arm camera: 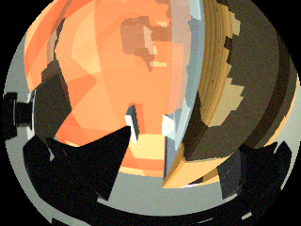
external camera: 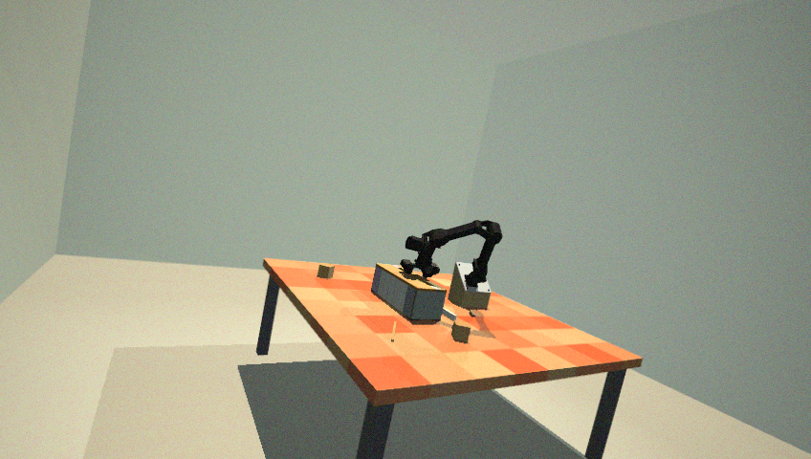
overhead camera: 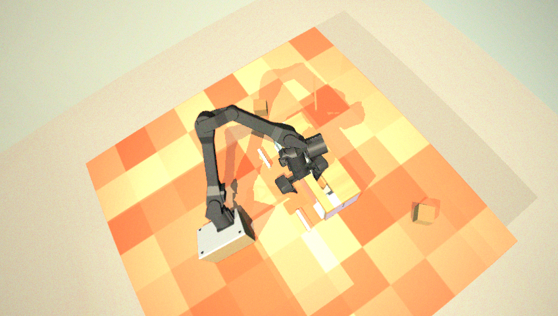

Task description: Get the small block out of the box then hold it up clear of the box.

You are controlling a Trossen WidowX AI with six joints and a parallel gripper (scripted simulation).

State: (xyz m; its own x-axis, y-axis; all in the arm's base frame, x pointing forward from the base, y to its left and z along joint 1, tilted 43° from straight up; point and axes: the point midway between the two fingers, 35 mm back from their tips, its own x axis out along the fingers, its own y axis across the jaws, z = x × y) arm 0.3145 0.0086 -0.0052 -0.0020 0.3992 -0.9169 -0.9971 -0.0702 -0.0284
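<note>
The small tan block is 60 mm ahead of my gripper tip and 20 mm to the right of it. Also, from my gripper tip: long clear-fronted box (60 mm to the left, 30 mm ahead, 20 mm below); thin stick (390 mm to the left, 260 mm ahead, 80 mm below).
</note>
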